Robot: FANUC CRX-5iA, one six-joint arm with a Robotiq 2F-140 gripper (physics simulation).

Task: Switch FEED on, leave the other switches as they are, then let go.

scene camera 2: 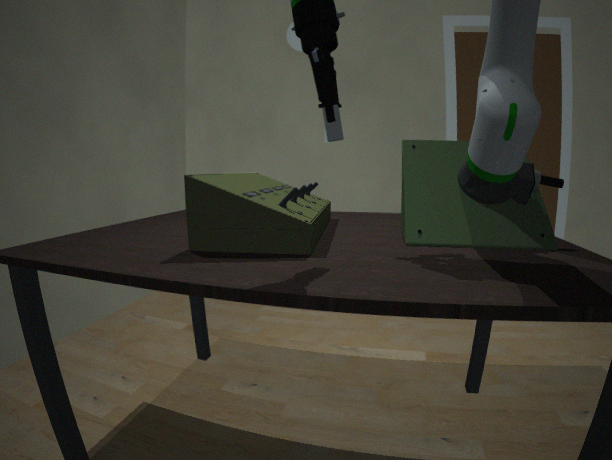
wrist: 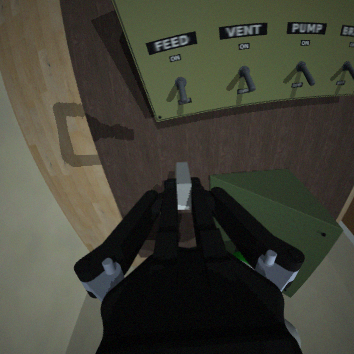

Path:
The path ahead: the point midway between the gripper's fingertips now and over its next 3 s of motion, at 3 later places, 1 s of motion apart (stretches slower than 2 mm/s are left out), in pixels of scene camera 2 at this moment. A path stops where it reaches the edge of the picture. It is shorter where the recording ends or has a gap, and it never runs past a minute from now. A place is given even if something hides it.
My gripper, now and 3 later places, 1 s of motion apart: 335, 140; 311, 216; 324, 174; 299, 197

